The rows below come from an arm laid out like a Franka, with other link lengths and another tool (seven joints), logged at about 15 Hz.
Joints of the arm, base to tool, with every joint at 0 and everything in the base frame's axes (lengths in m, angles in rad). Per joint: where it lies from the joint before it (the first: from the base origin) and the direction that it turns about. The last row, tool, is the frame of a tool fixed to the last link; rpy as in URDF.
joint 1: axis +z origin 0 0 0.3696
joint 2: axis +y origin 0 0 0
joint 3: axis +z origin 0 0 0.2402
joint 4: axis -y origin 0.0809 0 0
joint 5: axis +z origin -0.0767 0 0.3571
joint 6: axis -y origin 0 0 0
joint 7: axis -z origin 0.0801 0 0
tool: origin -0.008 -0.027 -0.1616 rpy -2.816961 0 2.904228
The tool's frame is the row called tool.
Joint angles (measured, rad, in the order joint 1, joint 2, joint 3, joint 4, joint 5, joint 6, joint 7), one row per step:
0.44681, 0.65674, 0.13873, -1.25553, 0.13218, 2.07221, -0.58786
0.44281, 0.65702, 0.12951, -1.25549, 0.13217, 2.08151, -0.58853
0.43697, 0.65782, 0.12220, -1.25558, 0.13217, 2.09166, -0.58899
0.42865, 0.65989, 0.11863, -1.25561, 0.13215, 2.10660, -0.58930
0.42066, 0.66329, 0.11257, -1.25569, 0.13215, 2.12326, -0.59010
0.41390, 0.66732, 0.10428, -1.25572, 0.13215, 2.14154, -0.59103
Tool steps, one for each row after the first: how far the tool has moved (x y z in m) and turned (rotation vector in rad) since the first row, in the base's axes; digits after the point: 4 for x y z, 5 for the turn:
0.0054, -0.0064, 0.0005, -0.00080, -0.01034, -0.01256
0.0108, -0.0131, 0.0008, -0.00054, -0.02030, -0.02577
0.0166, -0.0192, 0.0009, 0.00338, -0.03232, -0.03959
0.0230, -0.0265, 0.0003, 0.00591, -0.04543, -0.05483
0.0298, -0.0342, -0.0006, 0.00745, -0.06015, -0.07068

